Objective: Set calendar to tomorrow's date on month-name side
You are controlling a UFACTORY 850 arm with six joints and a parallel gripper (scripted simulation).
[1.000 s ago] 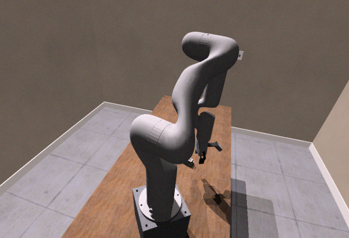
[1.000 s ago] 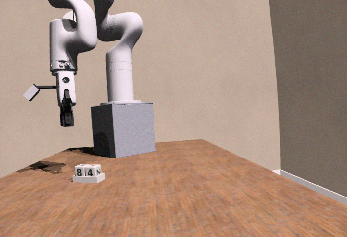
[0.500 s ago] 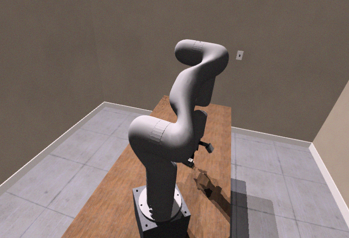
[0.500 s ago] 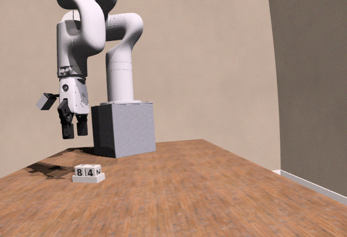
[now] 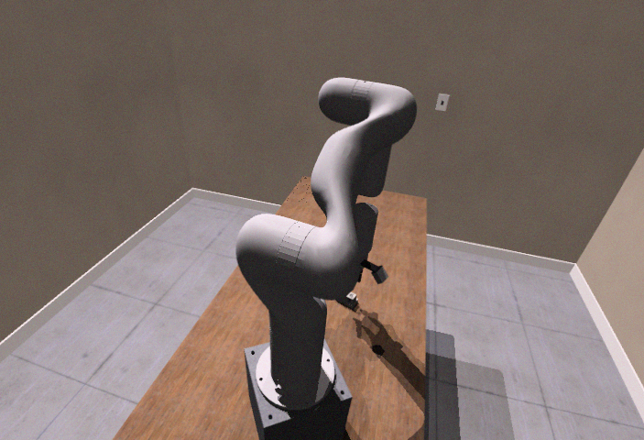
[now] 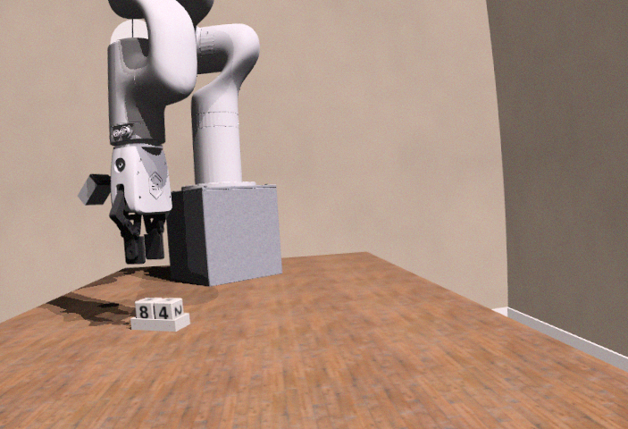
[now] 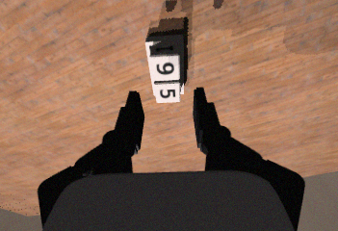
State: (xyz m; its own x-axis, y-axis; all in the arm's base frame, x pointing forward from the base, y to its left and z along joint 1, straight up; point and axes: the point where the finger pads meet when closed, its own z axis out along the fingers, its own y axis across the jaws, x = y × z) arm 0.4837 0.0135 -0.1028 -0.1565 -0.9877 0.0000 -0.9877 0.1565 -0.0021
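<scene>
Right now the white calendar tray is 110 mm below my hand and 20 mm to the left of it.
</scene>
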